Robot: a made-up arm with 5 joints.
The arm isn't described. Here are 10 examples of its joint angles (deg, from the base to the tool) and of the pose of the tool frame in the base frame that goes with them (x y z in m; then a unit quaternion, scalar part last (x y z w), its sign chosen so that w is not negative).
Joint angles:
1: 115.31 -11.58 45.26 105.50 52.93
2: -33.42 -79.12 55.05 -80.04 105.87
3: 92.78 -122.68 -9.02 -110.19 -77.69
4: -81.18 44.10 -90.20 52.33 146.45
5: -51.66 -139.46 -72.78 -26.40 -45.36
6: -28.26 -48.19 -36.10 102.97 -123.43
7: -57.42 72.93 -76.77 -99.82 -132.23
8: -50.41 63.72 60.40 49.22 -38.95
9: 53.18 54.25 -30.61 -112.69 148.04
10: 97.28 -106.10 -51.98 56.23 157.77
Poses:
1: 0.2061 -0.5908 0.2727 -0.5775 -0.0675 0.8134 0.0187
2: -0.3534 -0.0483 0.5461 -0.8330 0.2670 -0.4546 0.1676
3: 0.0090 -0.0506 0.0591 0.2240 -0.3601 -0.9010 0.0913
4: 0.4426 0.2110 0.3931 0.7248 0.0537 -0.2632 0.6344
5: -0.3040 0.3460 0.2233 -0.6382 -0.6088 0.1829 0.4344
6: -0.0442 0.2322 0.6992 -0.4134 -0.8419 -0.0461 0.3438
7: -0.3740 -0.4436 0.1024 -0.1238 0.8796 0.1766 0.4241
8: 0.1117 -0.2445 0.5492 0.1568 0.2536 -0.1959 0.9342
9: -0.2621 0.2662 0.1537 0.3235 0.4787 0.0480 0.8148
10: 0.6573 0.1822 0.2515 -0.7024 -0.5692 0.3692 0.2155
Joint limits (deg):
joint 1: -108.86..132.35
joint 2: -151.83..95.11
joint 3: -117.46..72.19
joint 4: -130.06..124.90
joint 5: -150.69..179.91
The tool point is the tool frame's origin. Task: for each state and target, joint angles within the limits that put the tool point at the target. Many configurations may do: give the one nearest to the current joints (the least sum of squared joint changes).
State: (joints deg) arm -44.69 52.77 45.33 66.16 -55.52
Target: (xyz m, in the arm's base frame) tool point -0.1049 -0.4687 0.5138
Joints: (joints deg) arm -63.40 90.23 72.19 75.46 -63.27
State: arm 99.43 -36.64 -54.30 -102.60 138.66
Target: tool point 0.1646 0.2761 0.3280
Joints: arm 96.86 -20.72 1.25 -130.06 137.30
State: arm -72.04 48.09 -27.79 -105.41 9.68
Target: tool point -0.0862 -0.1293 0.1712
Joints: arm -60.90 65.74 -45.38 -102.54 -18.91
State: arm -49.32 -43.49 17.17 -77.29 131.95
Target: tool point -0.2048 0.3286 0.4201
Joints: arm -15.31 -29.64 42.04 -78.62 115.25
